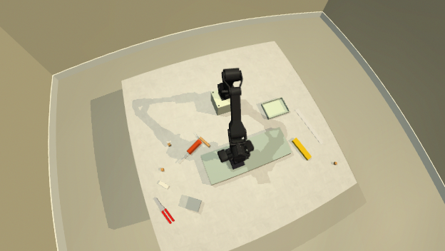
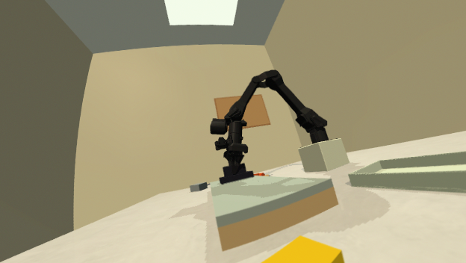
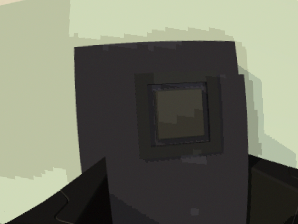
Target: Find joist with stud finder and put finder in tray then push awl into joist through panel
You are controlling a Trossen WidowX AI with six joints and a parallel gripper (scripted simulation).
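My gripper tip is 40 cm to the right of the tray, 22 cm past it and 5 cm above it. Round my gripper tip: brown stick 20 cm behind, 14 cm to the right, 6 cm below; then stud finder 2 cm above; then orange-handled tool 25 cm to the right, 14 cm behind, 5 cm below.
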